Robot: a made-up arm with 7 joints.
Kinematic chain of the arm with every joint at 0, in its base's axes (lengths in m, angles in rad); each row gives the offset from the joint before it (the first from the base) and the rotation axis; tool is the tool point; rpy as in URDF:
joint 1: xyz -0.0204 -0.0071 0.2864 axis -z
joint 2: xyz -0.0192 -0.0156 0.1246 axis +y
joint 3: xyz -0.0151 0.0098 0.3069 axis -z
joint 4: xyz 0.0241 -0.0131 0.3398 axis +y
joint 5: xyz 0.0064 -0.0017 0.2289 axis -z
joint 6: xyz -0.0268 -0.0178 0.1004 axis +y
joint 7: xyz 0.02 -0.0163 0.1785 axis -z
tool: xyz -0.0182 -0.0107 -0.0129 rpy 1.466 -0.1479 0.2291
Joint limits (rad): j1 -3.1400..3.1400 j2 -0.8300..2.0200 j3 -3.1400..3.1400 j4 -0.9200..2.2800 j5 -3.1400..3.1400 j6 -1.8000..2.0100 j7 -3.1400..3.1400
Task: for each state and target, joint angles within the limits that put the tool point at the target. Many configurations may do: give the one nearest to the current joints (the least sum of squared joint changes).
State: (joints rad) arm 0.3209 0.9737 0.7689 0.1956 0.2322 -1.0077 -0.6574
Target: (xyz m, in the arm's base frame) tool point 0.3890 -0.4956 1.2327
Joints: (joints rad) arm 0.8980 0.8014 0.6600 0.1347 0.0666 -1.3589 -0.6193
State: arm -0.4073 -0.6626 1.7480 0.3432 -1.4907 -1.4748 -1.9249
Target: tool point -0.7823 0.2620 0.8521
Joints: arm 0.5321 -0.6388 2.1460 0.8319 -1.6425 -1.8000 -1.8622
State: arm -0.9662 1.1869 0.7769 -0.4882 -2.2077 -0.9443 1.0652
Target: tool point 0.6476 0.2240 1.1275
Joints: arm -0.4350 1.0151 0.6317 -0.6994 -1.9760 -1.3658 1.0612
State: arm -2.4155 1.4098 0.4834 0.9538 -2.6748 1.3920 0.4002
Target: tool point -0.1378 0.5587 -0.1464
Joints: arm -2.0446 1.8682 0.6054 1.6037 -2.5107 1.3314 0.3851
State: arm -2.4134 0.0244 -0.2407 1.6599 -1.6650 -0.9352 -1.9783
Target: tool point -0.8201 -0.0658 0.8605
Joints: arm -3.0279 0.5469 -0.5597 1.1276 -1.5885 -0.6994 -2.0144
